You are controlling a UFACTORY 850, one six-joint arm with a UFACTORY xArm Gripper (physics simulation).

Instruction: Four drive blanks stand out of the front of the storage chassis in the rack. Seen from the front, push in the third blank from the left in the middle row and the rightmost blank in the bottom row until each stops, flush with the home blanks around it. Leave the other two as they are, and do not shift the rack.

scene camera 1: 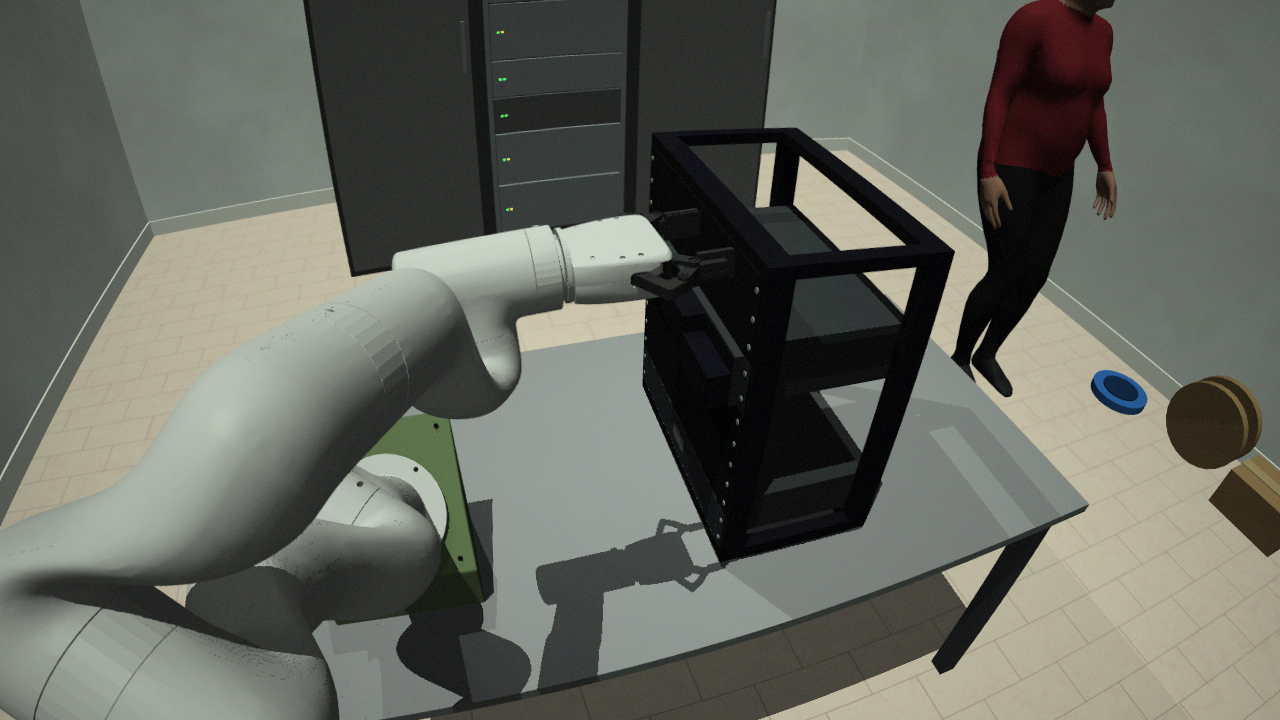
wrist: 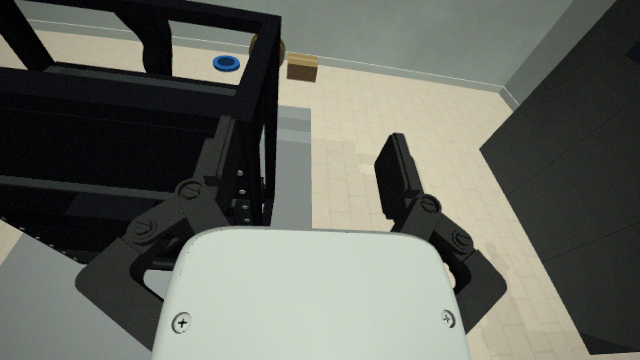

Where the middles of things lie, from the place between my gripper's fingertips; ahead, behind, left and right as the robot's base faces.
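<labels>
Black rack [scene camera 1: 728, 367]: my gripper 230 mm short of it, 300 mm to the right of it, 370 mm above it.
</labels>
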